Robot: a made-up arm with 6 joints.
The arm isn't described. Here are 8 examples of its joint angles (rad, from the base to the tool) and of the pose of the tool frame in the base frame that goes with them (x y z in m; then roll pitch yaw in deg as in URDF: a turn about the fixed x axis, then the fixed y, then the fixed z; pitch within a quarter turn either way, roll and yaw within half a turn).
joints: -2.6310 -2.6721 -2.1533 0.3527 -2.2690 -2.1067
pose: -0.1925 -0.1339 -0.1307 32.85 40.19 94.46
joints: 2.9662 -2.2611 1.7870 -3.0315 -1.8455 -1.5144
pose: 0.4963 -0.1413 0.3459 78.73 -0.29 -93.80
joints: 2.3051 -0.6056 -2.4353 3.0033 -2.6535 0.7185
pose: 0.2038 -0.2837 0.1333 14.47 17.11 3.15
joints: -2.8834 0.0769 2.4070 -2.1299 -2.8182 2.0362
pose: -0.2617 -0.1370 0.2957 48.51 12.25 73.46
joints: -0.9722 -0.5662 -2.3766 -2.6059 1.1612 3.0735
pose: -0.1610 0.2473 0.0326 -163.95 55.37 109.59
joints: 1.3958 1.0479 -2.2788 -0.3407 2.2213 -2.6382
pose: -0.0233 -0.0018 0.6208 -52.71 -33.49 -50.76
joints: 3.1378 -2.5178 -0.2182 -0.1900 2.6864 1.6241
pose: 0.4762 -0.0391 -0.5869 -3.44 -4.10 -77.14
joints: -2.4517 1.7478 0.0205 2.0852 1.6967 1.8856
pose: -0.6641 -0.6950 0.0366 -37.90 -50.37 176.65
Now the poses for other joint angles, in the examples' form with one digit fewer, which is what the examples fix.
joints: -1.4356 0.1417 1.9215 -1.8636 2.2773 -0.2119
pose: 0.050 -0.472 0.442 -57.5 -21.6 51.8
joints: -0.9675 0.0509 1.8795 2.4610 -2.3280 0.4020
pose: 0.250 -0.350 0.444 108.9 27.7 -107.9
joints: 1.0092 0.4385 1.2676 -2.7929 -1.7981 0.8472
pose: 0.298 0.607 0.463 177.9 28.7 9.7
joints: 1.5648 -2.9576 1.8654 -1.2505 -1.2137 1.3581
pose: -0.119 -0.570 -0.057 -106.6 -69.3 131.8
